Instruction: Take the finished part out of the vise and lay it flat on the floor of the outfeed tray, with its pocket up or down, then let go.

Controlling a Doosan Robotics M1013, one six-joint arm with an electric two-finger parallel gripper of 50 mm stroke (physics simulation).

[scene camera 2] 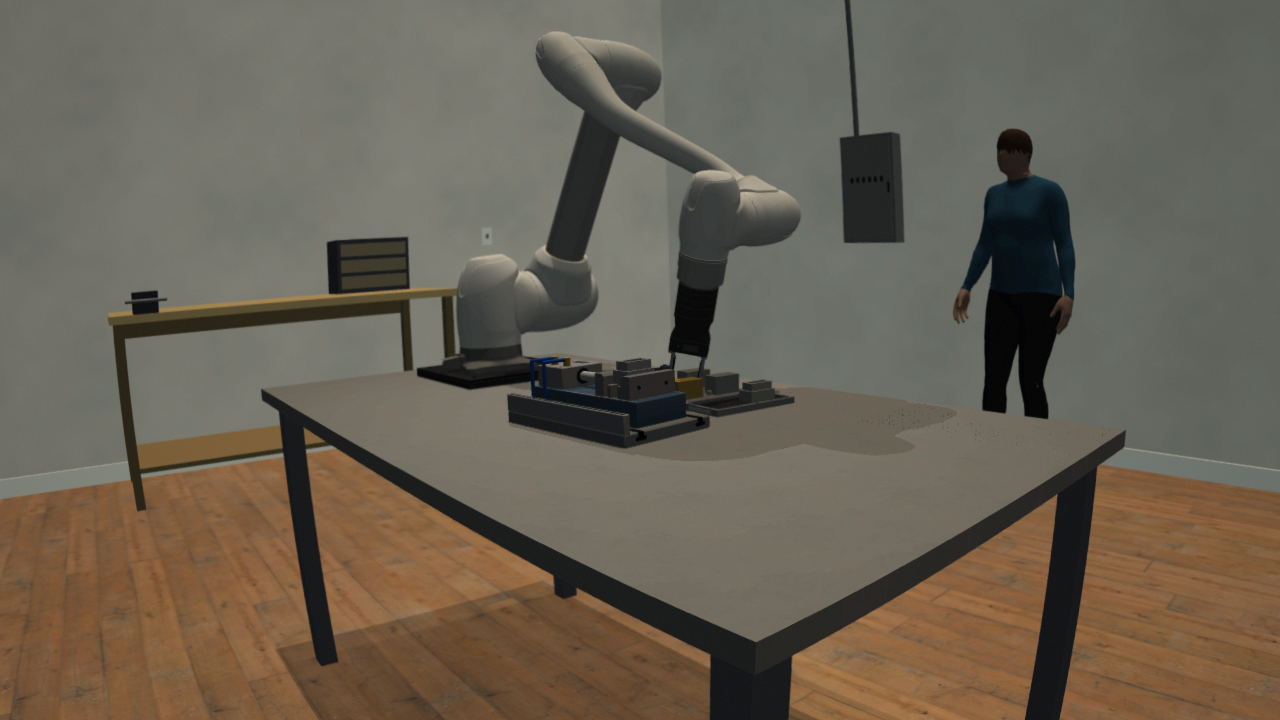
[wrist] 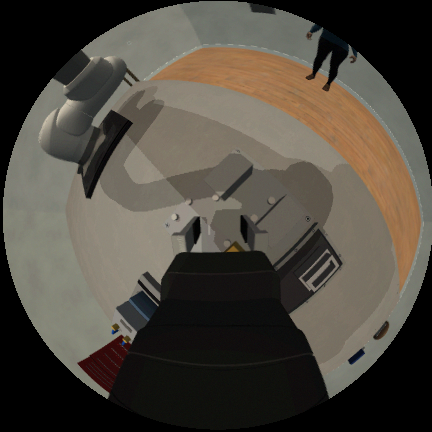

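Pixels of known places: gripper, between the fingertips: (scene camera 2: pixel 685 375) (wrist: pixel 219 223); arm's base, origin of its link: (scene camera 2: pixel 491 367) (wrist: pixel 94 148).
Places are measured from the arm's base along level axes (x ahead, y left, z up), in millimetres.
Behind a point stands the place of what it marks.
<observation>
The blue and grey vise (scene camera 2: pixel 657 407) {x 813, y -20, z 24 mm} stands near the table's middle in the scene view; in the wrist view its blue and grey end (wrist: pixel 142 305) {x 572, y -11, z 26 mm} shows at lower left, the rest hidden by the gripper body. Whether a part sits between its jaws I cannot tell. My gripper (scene camera 2: pixel 687 364) {x 543, y 210, z 20 mm} (wrist: pixel 219 223) {x 543, y 210, z 20 mm} is open and empty, behind the vise, low over a plate with round pins. The dark tray (scene camera 2: pixel 742 403) {x 702, y 231, z -16 mm} (wrist: pixel 292 295) {x 712, y 220, z -16 mm} lies right of the gripper. A grey piece with a rectangular outline (wrist: pixel 326 277) {x 699, y 277, z 19 mm} shows in it; its pocket is unclear.
Two grey blocks (wrist: pixel 231 172) {x 503, y 264, z 22 mm} (wrist: pixel 285 215) {x 587, y 278, z 22 mm} stand close beyond and right of the fingers. A yellow piece (scene camera 2: pixel 688 386) {x 609, y 173, z 11 mm} (wrist: pixel 233 247) {x 576, y 205, z 22 mm} is beside the gripper. The robot base (scene camera 2: pixel 487 367) {x 85, y -41, z 12 mm} is at the table's back left. A person (scene camera 2: pixel 1027 232) (wrist: pixel 332 47) stands beyond the table.
</observation>
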